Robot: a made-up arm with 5 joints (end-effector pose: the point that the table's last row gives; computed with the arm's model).
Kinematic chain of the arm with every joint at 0, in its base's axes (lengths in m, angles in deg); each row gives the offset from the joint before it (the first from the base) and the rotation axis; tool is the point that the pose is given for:
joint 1: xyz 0 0 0.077 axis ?
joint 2: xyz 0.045 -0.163 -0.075 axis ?
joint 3: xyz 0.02 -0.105 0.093 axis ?
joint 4: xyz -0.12 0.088 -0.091 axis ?
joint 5: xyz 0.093 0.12 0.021 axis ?
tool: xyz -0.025 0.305 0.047
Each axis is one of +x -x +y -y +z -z.
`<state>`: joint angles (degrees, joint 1 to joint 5).
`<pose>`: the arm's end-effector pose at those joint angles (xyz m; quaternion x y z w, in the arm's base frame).
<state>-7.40 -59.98 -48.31 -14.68 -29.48</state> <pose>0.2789 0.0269 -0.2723 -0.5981 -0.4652 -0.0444 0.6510</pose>
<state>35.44 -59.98 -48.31 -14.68 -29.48</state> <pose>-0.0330 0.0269 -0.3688 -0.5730 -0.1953 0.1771 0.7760</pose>
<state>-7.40 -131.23 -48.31 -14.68 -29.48</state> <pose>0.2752 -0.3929 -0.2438 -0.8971 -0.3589 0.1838 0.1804</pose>
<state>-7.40 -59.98 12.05 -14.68 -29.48</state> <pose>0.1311 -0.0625 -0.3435 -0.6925 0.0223 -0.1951 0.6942</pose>
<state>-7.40 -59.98 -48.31 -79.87 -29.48</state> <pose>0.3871 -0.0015 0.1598 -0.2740 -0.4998 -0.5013 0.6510</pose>
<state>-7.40 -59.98 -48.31 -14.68 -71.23</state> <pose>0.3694 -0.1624 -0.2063 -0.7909 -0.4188 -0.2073 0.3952</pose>
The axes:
joint 1: +y
joint 2: +x
joint 3: +y
joint 4: +z
joint 5: +x

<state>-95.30 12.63 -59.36 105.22 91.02</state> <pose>0.0536 -0.1411 -0.1590 -0.4202 -0.3327 0.6152 0.5782</pose>
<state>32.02 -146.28 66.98 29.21 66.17</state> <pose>-0.0601 -0.1398 -0.4206 -0.5544 0.2457 -0.4354 0.6653</pose>
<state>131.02 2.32 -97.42 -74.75 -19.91</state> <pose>0.1545 -0.1511 -0.2616 -0.3088 0.3242 -0.5479 0.7067</pose>
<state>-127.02 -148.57 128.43 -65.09 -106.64</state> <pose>0.4046 0.0550 0.1112 0.4409 0.8225 -0.2141 0.2885</pose>
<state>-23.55 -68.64 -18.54 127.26 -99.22</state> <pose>0.0164 -0.4985 -0.1010 0.6119 0.2760 -0.7245 0.1568</pose>
